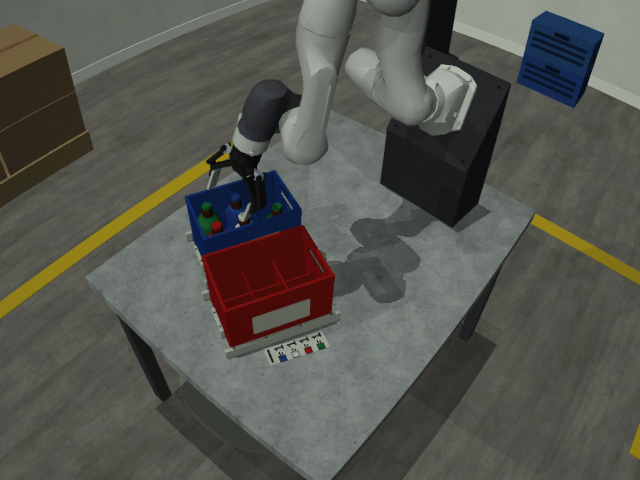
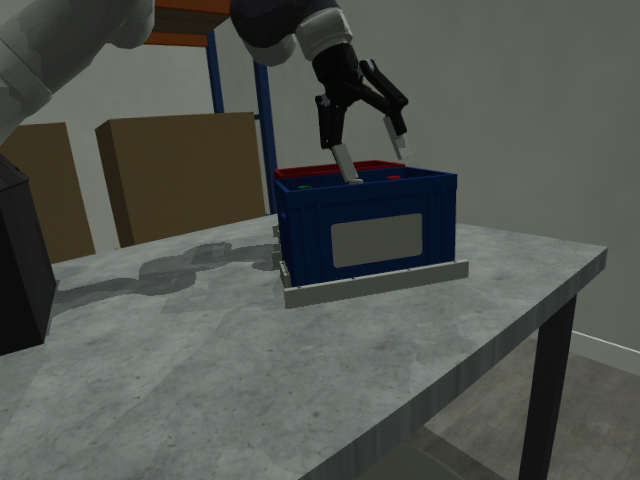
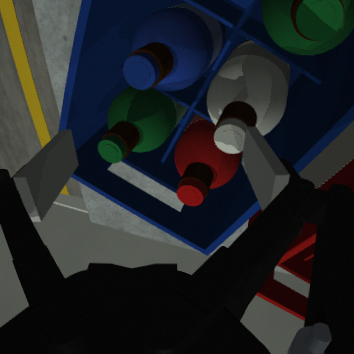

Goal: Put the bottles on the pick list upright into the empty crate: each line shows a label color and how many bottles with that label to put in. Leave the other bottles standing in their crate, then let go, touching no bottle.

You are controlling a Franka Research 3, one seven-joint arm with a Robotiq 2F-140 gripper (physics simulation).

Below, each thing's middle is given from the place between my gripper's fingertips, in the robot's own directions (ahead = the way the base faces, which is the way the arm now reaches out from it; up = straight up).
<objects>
My hand is 38 cm to the right of the pick list (image 1: 302, 346), 18 cm above it and 4 cm short of it.
</objects>
